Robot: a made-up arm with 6 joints.
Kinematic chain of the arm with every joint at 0, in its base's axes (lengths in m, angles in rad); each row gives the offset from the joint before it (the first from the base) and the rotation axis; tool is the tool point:
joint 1: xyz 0 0 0.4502 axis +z
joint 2: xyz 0.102 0 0 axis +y
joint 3: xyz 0 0 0.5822 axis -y
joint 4: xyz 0 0 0.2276 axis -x
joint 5: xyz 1.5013 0 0 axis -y
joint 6: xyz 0.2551 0 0 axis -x
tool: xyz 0 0 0
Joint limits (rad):
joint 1: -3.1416..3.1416
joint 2: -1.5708..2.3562
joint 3: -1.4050..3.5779
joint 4: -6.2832..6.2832
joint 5: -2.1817..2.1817
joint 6: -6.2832..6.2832
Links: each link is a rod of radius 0.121 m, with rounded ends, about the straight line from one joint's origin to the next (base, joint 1, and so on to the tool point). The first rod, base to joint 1, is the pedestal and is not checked.
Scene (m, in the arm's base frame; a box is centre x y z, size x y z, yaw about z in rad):
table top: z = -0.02
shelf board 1: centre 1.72 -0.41 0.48 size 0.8 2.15 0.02 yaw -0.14
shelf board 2: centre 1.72 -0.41 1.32 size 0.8 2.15 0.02 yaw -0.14
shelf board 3: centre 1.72 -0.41 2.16 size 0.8 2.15 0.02 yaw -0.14
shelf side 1: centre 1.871 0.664 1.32 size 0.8 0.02 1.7 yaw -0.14
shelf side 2: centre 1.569 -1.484 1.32 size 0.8 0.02 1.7 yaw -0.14
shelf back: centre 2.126 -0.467 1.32 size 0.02 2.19 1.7 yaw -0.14
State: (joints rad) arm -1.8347 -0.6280 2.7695 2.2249 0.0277 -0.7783
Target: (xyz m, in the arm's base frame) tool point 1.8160 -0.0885 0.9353
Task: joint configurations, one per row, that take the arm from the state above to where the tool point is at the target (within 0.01 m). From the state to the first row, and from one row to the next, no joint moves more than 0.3 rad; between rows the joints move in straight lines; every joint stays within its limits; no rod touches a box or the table.
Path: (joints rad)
1: -1.9899 -0.4665 2.8850 2.1962 0.2868 -0.7783
2: -2.1450 -0.3051 3.0005 2.1676 0.5459 -0.7783
3: -2.3002 -0.1436 3.1160 2.1389 0.8050 -0.7783
4: -2.4554 0.0179 3.2314 2.1103 1.0641 -0.7783
5: -2.6106 0.1793 3.3469 2.0816 1.3232 -0.7783
6: -2.7657 0.3408 3.4624 2.0530 1.5823 -0.7783
7: -2.9209 0.5023 3.5779 2.0243 1.8414 -0.7783
8: -2.9651 0.3400 3.4171 2.0466 1.5578 -0.7783
9: -3.0092 0.1778 3.2563 2.0689 1.2742 -0.7783
10: -3.0533 0.0155 3.0955 2.0912 0.9905 -0.7783
11: -3.0975 -0.1467 2.9347 2.1135 0.7069 -0.7783
12: -3.1416 -0.3090 2.7739 2.1359 0.4232 -0.7783

